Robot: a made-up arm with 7 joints. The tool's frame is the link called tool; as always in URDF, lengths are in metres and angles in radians. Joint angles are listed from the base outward. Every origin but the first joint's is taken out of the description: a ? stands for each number. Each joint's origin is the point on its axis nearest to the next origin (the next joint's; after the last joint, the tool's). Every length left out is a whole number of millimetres.
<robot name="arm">
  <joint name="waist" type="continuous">
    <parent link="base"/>
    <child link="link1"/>
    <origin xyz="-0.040 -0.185 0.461" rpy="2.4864 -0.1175 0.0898"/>
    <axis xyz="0 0 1"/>
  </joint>
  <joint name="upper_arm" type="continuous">
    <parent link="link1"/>
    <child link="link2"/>
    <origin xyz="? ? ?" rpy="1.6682 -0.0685 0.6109"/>
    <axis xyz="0 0 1"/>
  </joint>
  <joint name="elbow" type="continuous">
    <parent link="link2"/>
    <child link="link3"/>
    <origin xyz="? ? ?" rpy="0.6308 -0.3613 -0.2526"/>
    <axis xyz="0 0 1"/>
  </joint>
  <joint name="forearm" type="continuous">
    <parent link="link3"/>
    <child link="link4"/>
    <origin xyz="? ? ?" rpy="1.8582 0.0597 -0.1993"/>
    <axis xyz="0 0 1"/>
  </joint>
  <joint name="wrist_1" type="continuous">
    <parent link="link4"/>
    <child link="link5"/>
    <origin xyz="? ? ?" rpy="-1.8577 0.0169 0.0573"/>
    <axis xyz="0 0 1"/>
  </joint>
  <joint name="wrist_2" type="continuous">
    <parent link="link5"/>
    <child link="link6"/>
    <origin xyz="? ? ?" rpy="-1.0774 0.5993 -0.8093"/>
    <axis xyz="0 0 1"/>
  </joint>
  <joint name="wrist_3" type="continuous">
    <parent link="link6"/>
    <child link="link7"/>
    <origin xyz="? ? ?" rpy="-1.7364 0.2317 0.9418"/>
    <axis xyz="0 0 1"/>
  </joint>
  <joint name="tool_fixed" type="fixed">
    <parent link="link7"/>
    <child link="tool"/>
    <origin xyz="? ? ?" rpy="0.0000 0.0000 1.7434"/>
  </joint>
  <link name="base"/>
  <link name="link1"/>
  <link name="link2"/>
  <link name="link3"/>
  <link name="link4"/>
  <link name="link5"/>
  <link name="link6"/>
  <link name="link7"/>
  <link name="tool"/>
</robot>
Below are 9 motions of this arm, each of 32 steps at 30 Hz.
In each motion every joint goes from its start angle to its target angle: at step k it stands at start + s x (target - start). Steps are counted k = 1, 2, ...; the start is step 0. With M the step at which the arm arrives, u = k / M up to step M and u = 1 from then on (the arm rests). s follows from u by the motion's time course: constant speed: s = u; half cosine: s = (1 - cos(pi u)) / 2; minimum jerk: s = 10 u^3 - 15 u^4 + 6 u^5.
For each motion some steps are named. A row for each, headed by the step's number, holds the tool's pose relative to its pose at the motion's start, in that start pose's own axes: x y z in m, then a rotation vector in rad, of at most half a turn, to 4 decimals.
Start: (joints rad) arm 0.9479 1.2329 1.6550 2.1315 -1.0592 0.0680 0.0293
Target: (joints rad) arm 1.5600 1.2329 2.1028 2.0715 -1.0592 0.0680 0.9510
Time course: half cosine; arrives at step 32
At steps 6, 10, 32:
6: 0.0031 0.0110 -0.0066 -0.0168 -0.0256 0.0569
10: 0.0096 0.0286 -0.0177 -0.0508 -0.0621 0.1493
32: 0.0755 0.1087 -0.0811 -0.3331 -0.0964 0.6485

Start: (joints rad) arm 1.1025 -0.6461 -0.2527 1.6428 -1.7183 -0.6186 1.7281
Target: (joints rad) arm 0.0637 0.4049 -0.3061 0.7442 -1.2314 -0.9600 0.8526
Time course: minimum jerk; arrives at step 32
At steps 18, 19, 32:
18: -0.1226 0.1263 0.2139 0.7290 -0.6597 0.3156
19: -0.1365 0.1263 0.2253 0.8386 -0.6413 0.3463
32: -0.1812 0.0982 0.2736 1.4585 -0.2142 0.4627

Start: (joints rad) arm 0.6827 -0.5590 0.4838 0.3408 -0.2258 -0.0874 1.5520
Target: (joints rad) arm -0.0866 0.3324 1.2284 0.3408 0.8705 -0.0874 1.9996
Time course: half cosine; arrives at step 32
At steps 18, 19, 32:
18: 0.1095 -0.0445 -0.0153 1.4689 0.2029 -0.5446
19: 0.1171 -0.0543 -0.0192 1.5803 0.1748 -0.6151
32: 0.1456 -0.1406 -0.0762 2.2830 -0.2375 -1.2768

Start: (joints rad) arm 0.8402 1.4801 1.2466 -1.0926 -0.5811 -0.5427 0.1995
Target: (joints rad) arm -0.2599 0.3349 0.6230 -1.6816 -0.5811 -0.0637 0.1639
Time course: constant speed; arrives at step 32
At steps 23, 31, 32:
23: -0.1338 -0.1046 -0.1652 -0.5370 -0.5025 0.9187
31: -0.1282 -0.1293 -0.2409 -0.6734 -0.8466 0.9266
32: -0.1265 -0.1303 -0.2505 -0.6859 -0.8897 0.9135

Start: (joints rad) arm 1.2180 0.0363 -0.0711 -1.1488 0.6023 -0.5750 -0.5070
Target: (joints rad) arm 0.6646 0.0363 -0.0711 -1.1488 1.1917 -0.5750 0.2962
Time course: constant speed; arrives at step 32
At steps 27, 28, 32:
27: -0.0854 0.0472 0.0468 0.2793 0.7597 0.4207
28: -0.0881 0.0487 0.0498 0.2985 0.7859 0.4369
32: -0.0982 0.0546 0.0626 0.3814 0.8884 0.5007

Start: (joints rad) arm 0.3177 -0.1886 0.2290 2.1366 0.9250 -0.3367 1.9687
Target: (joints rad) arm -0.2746 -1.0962 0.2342 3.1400 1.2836 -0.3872 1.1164
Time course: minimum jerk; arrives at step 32
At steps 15, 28, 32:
15: 0.1902 -0.0878 0.1519 -0.2726 -0.8545 -0.3200
28: 0.2429 -0.0015 0.4447 -0.0829 -1.9195 -0.1886
32: 0.2410 0.0045 0.4520 -0.0679 -1.9464 -0.1737

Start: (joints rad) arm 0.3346 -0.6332 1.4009 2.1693 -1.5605 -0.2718 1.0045
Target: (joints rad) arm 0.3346 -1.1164 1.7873 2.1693 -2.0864 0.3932 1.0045
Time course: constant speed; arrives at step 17
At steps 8, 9, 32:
8: 0.0032 -0.0434 -0.0371 -0.1625 0.2735 0.0345
9: 0.0030 -0.0490 -0.0414 -0.1826 0.3045 0.0370
32: -0.0028 -0.0953 -0.0724 -0.3388 0.5245 0.0368

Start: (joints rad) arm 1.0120 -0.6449 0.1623 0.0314 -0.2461 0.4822 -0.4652
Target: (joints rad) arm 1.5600 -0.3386 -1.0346 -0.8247 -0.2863 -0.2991 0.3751
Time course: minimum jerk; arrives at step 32
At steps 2, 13, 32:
2: 0.0001 -0.0001 -0.0004 0.0024 -0.0030 0.0039
13: 0.0292 -0.0161 -0.0628 0.2815 -0.4757 0.5927
32: 0.1430 -0.0006 -0.1677 0.2564 -1.6274 1.6847

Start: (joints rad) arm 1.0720 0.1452 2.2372 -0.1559 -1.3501 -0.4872 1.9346
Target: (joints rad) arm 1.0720 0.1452 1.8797 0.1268 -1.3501 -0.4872 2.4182
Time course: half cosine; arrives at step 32
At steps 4, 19, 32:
4: 0.0014 0.0014 -0.0020 -0.0120 0.0153 0.0209
19: 0.0168 0.0190 -0.0364 -0.1780 0.2802 0.3402
32: 0.0208 0.0243 -0.0570 -0.2520 0.4529 0.5108

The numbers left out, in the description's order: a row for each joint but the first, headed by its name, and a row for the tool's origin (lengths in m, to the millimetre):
upper_arm: 0.143 0.109 0.000
elbow: -0.136 0.014 0.000
forearm: -0.035 0.109 0.000
wrist_1: 0.176 0.035 0.000
wrist_2: 0.016 -0.012 0.000
wrist_3: 0.003 -0.051 0.000
tool: -0.017 0.014 0.000

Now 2 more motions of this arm.
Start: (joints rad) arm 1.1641 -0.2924 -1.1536 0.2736 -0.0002 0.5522 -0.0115
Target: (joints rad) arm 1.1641 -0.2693 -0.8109 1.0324 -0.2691 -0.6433 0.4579
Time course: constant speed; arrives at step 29
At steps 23, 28, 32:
23: 0.0538 0.0619 0.1499 0.9249 -0.6140 -0.0945
28: 0.0682 0.0631 0.1744 0.9959 -0.8402 -0.1561
32: 0.0711 0.0632 0.1788 1.0028 -0.8881 -0.1689

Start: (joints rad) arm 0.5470 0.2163 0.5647 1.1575 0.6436 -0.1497 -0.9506
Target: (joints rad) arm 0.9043 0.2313 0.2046 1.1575 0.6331 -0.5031 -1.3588
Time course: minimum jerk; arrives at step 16
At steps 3, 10, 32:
3: 0.0011 -0.0015 0.0003 0.0239 0.0027 0.0127
10: 0.0194 -0.0247 0.0037 0.2872 0.1370 0.2121
32: 0.0297 -0.0348 0.0050 0.3462 0.2338 0.3033

